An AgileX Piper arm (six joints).
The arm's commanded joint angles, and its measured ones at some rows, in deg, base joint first. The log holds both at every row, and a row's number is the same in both.
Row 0, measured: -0.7 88.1 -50.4 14.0 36.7 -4.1
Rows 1 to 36, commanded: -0.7 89.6 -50.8 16.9 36.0 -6.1; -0.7 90.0 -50.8 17.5 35.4 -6.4; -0.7 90.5 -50.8 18.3 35.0 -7.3; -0.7 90.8 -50.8 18.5 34.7 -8.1; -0.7 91.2 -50.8 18.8 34.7 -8.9; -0.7 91.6 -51.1 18.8 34.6 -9.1; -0.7 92.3 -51.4 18.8 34.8 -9.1; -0.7 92.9 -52.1 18.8 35.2 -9.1; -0.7 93.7 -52.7 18.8 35.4 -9.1; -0.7 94.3 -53.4 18.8 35.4 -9.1; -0.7 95.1 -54.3 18.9 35.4 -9.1; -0.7 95.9 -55.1 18.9 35.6 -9.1; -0.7 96.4 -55.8 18.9 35.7 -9.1; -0.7 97.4 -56.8 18.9 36.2 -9.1; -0.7 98.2 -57.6 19.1 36.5 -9.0; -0.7 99.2 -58.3 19.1 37.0 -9.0; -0.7 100.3 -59.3 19.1 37.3 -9.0; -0.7 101.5 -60.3 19.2 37.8 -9.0; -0.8 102.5 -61.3 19.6 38.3 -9.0; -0.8 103.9 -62.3 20.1 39.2 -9.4; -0.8 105.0 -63.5 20.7 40.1 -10.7; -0.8 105.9 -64.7 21.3 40.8 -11.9; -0.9 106.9 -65.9 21.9 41.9 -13.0; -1.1 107.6 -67.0 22.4 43.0 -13.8; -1.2 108.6 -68.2 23.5 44.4 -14.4; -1.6 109.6 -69.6 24.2 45.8 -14.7; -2.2 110.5 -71.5 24.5 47.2 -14.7; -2.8 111.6 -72.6 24.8 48.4 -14.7; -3.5 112.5 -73.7 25.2 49.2 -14.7; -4.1 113.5 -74.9 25.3 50.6 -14.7; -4.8 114.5 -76.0 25.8 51.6 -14.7; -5.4 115.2 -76.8 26.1 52.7 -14.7; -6.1 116.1 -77.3 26.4 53.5 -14.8; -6.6 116.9 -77.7 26.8 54.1 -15.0; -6.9 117.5 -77.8 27.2 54.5 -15.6; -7.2 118.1 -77.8 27.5 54.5 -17.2
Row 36, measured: -6.0 116.8 -77.1 26.3 52.9 -14.5
